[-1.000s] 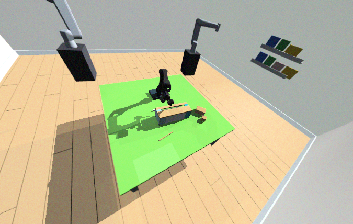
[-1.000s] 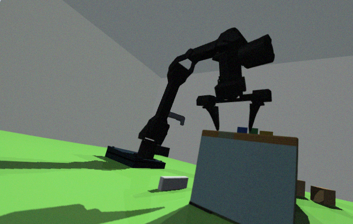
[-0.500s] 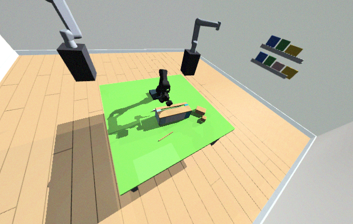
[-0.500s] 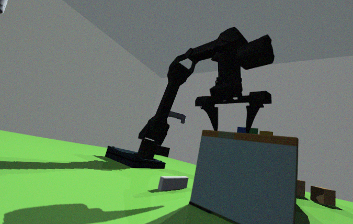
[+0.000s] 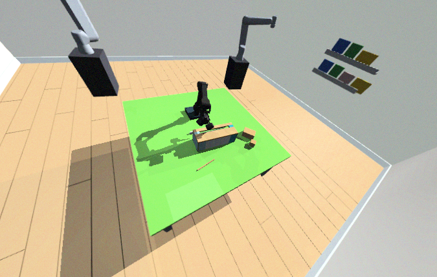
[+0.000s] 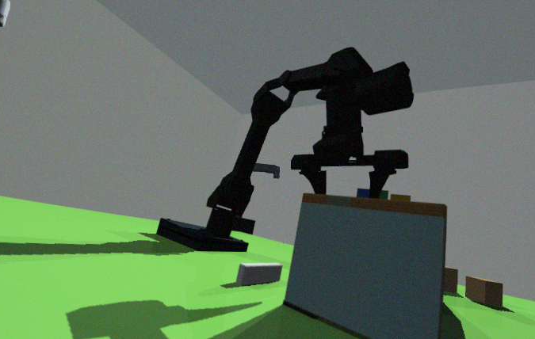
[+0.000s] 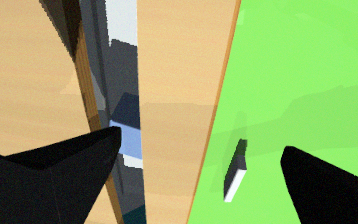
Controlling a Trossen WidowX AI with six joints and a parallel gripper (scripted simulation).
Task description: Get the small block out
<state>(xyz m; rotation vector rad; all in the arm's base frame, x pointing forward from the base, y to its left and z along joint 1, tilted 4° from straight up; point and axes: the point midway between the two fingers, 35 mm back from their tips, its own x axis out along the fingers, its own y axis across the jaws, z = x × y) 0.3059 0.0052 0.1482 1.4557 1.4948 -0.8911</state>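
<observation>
Right now the box is 7 cm below my gripper tip, 5 cm to the left of it and 3 cm ahead of it. Also, from my gripper tip: thin stick (29 cm ahead, 13 cm below, 10 cm to the right); blue block (4 cm to the left, 4 cm below, 4 cm ahead).
</observation>
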